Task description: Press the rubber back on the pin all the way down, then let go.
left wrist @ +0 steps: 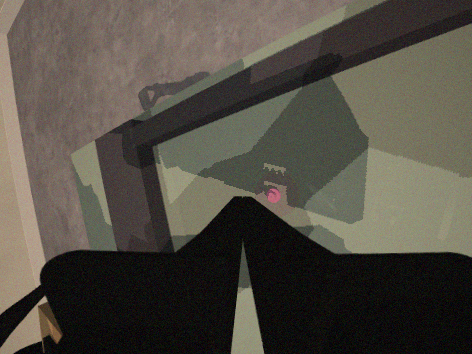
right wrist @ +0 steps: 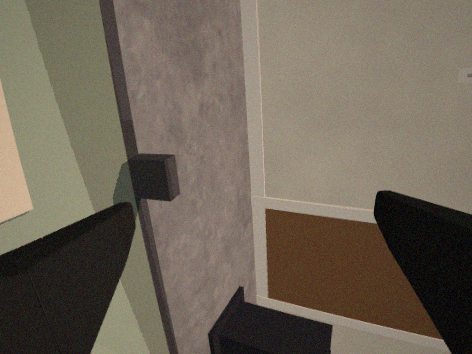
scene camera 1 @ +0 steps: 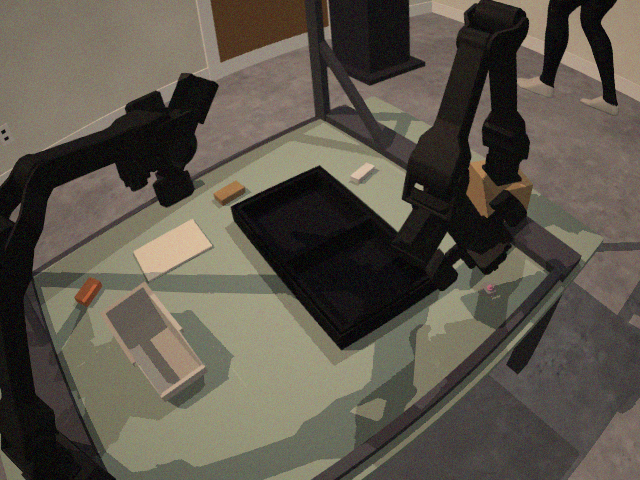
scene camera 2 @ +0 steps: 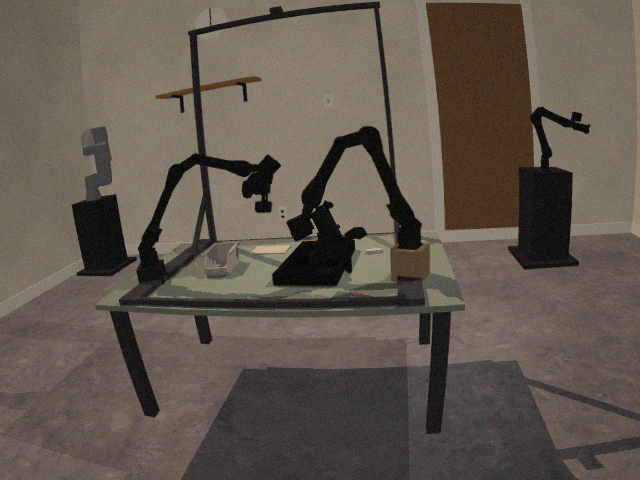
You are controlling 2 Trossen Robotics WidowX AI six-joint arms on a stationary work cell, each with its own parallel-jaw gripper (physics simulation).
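Frame: origin at the left arm's base, x back, y right, z up, level; millimetres.
Seen in the pictures: left gripper, fingertip midpoint: (left wrist: 241, 205) (scene camera 1: 495, 268) (scene camera 2: 350, 272); right gripper, fingertip midpoint: (right wrist: 255, 208) (scene camera 2: 269, 194); left arm's base at its link origin: (scene camera 1: 501, 173) (scene camera 2: 410, 246); right arm's base at its link origin: (scene camera 1: 57, 470) (scene camera 2: 149, 264).
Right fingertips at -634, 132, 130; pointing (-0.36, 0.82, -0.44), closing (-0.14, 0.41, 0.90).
Observation:
Offsets run from my right fingertips to a thing's top centre, as dx, dy, dz. "spot": to the spot under its first point.
The small pink rubber back @(spot: +518, -313, -226) (scene camera 1: 489, 289) (scene camera 2: 354, 292) (left wrist: 273, 195) is at the centre of a faint brownish round pin base, low on the table by the near rail. Shadow covers part of it, and how far down the back sits is too small to tell. My left gripper (scene camera 1: 486, 269) (left wrist: 241, 205) is shut and empty, pointing down above the table. In the left wrist view its tips are just left of the pink back, apart from it. My right gripper (right wrist: 255, 208) is open and empty, raised over the far left part of the table and away from the pin.
A black two-compartment tray @(+279, -123, -195) (scene camera 1: 283, 268) lies beside the left gripper. A beige open box @(spot: -32, -226, -218) (scene camera 1: 170, 330), a cream slab @(-18, -16, -228) (scene camera 1: 173, 249), an orange block @(-213, -81, -218) (scene camera 1: 88, 291), a tan block @(+124, +106, -218) (scene camera 1: 229, 192) and a white block @(+410, +71, -221) (scene camera 1: 362, 173) lie around it. A dark rail (scene camera 1: 439, 392) edges the table.

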